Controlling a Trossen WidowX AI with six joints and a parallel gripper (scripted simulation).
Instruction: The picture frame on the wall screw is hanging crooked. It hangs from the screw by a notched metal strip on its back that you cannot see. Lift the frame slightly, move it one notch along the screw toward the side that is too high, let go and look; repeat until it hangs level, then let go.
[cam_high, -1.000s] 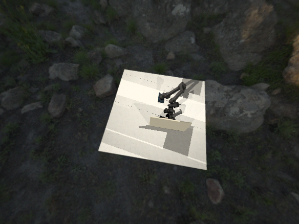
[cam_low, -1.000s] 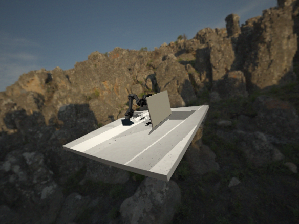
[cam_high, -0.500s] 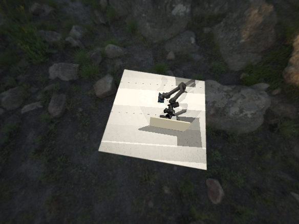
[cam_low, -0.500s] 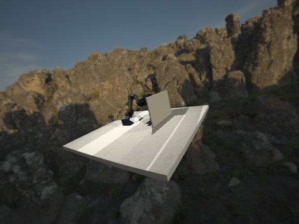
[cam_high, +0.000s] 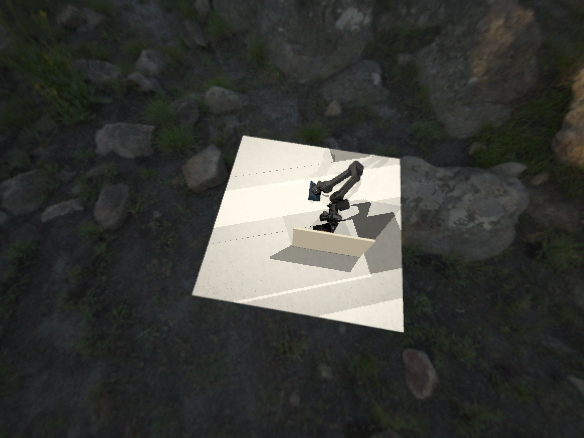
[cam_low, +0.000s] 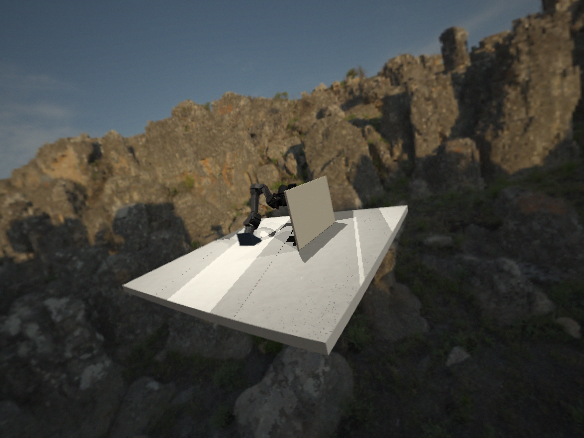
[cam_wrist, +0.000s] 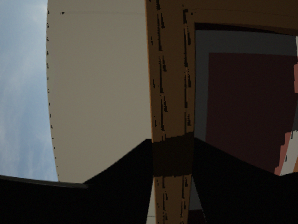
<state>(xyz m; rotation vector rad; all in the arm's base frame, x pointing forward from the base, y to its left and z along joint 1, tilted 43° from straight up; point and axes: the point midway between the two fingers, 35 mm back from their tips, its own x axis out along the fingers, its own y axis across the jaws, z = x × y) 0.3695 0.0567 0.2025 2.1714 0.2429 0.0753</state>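
The brown wooden picture frame is 5 cm below my gripper tip, 1 cm to the right of it and 1 cm ahead of it. From my gripper tip the other things lie so: wall panel: 7 cm below, 2 cm ahead, 1 cm to the left.
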